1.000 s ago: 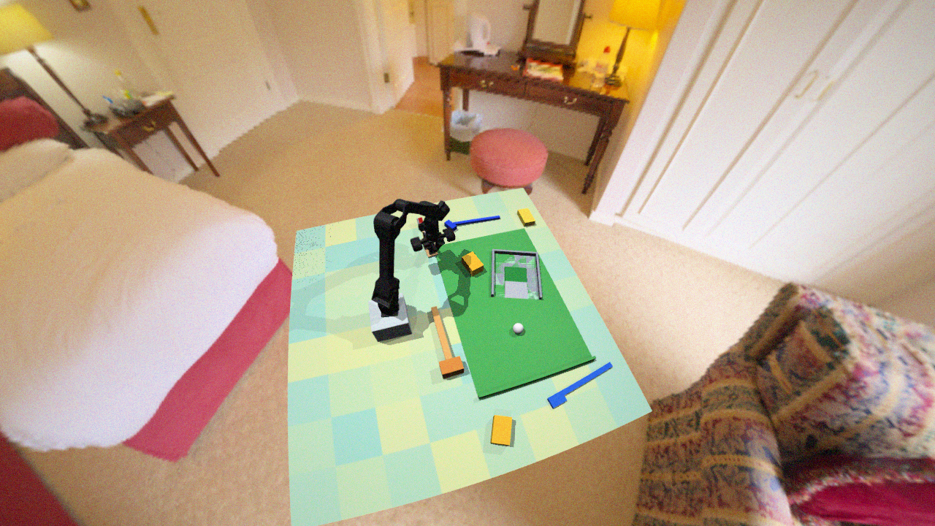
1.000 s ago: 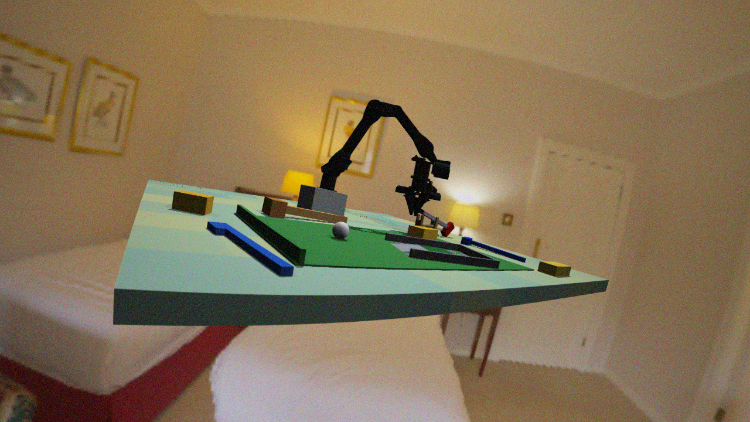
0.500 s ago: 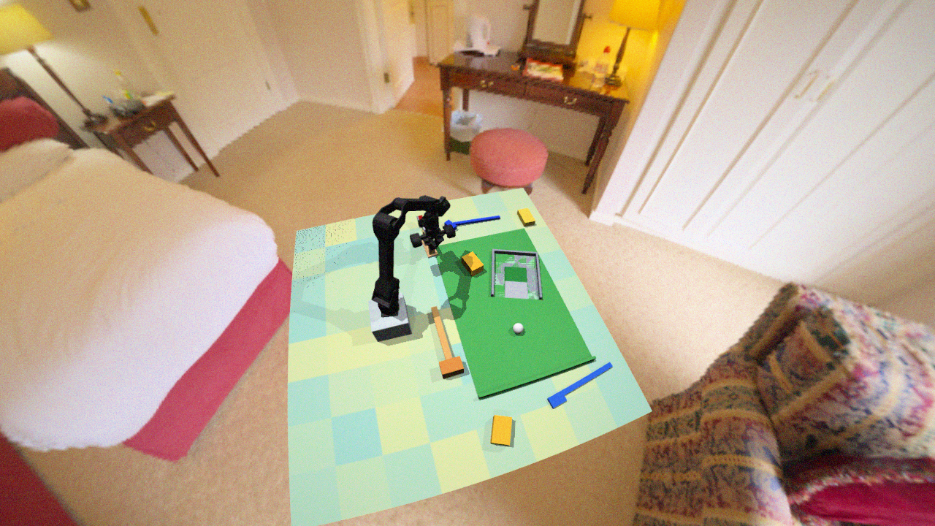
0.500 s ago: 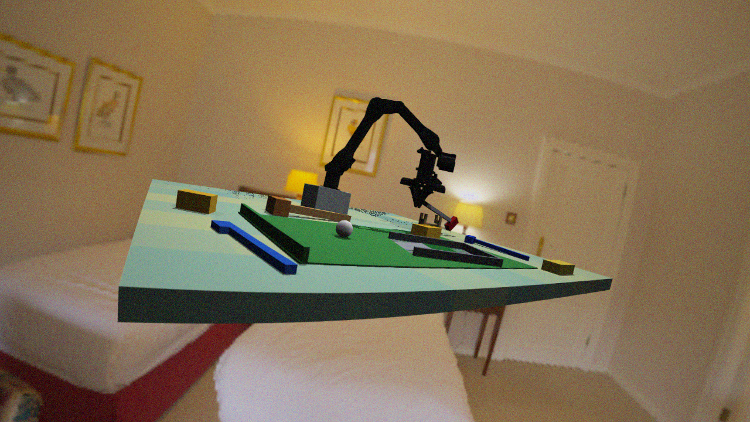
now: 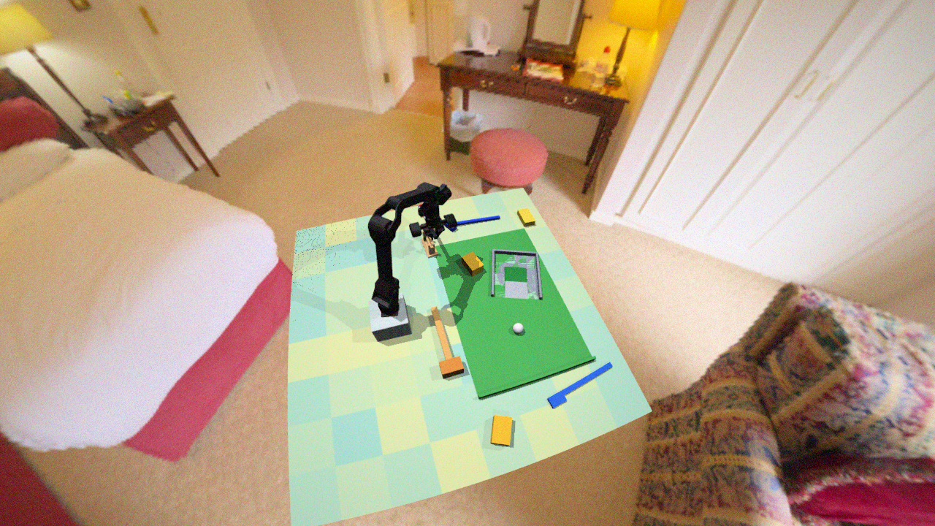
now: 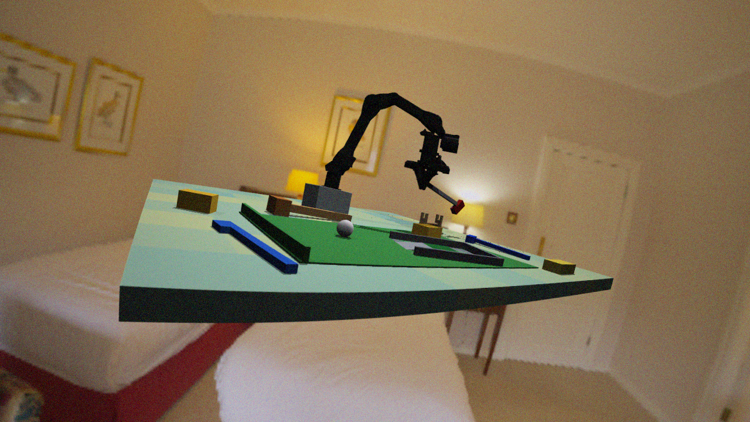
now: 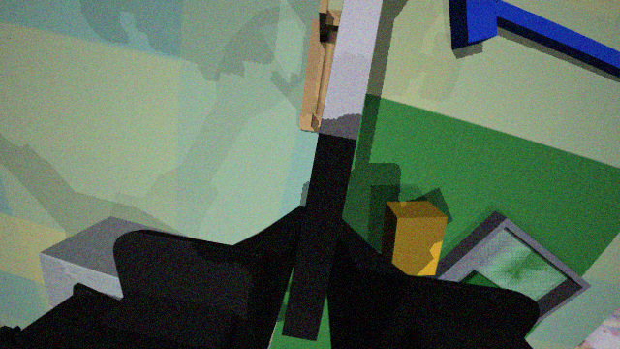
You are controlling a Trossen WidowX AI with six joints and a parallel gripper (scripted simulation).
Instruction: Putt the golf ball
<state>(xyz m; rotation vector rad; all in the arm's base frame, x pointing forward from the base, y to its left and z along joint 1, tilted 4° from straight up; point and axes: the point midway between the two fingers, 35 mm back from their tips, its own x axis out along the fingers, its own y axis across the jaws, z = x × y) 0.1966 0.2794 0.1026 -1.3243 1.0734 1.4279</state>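
My gripper tip is 3 cm past the red putter and 11 cm to the right of it. Also, from my gripper tip: tan stand 3 cm behind, 9 cm to the left, 12 cm below; then green mat 29 cm ahead, 24 cm to the right, 16 cm below; then blue putter 20 cm ahead, 23 cm to the left, 15 cm below.
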